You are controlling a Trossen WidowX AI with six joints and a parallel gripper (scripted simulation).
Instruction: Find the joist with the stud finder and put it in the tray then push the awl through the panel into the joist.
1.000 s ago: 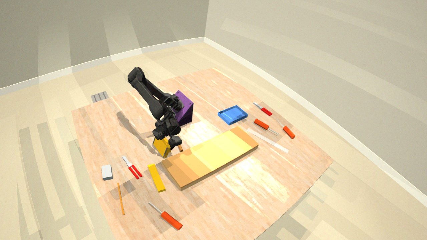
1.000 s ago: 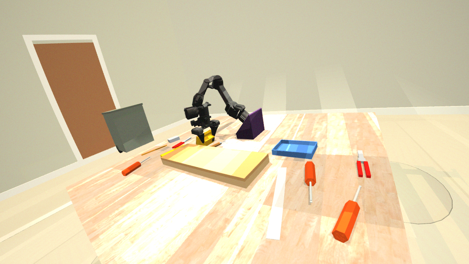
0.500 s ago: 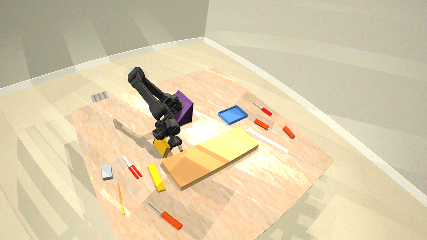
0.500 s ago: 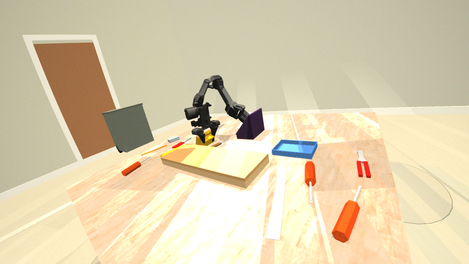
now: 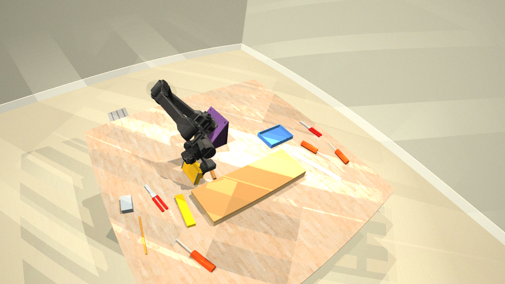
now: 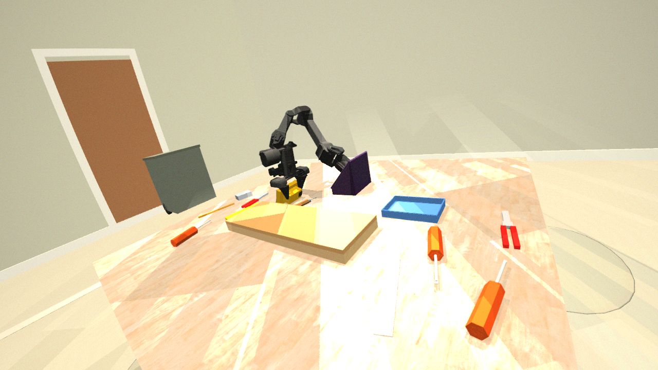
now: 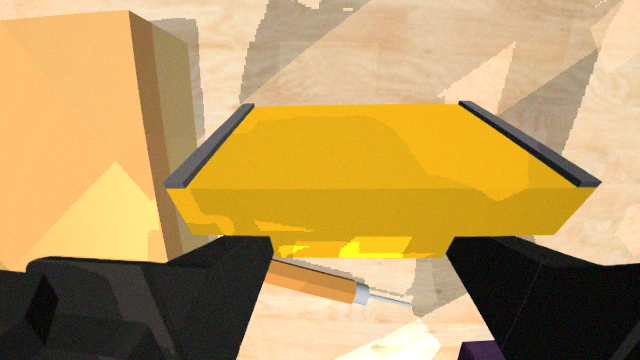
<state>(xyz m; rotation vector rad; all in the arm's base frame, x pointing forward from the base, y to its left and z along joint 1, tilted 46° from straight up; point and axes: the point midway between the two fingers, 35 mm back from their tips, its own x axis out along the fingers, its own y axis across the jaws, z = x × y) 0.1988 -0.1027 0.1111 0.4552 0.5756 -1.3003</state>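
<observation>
Right now the awl is 70 mm to the left of my gripper tip, 20 mm below it and 10 mm behind it. Round my gripper tip: yellow level (170 mm ahead, 140 mm to the right, 20 mm below); then grey block (370 mm to the right, 60 mm ahead, 20 mm below); then yellow stud finder (10 mm to the right, 10 mm behind).
</observation>
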